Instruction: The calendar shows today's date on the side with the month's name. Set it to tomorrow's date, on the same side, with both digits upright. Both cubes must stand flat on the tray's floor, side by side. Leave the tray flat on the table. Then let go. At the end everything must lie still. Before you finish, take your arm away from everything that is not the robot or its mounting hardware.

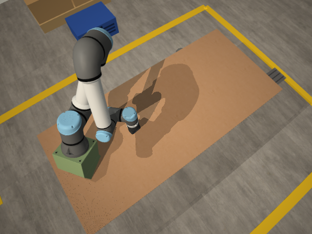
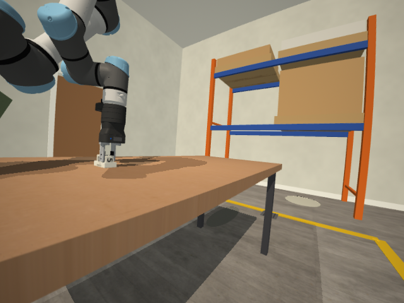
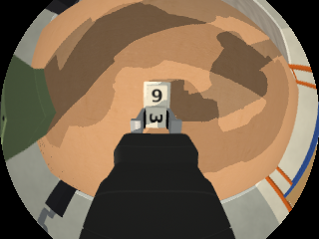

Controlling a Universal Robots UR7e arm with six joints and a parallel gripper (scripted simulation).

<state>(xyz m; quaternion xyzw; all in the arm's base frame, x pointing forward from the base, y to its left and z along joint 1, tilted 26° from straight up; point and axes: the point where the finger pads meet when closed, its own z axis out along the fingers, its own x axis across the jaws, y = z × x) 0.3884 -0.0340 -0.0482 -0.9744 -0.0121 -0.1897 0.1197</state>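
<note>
My hand is 2 cm to the right of the white calendar tray and 3 cm above it.
</note>
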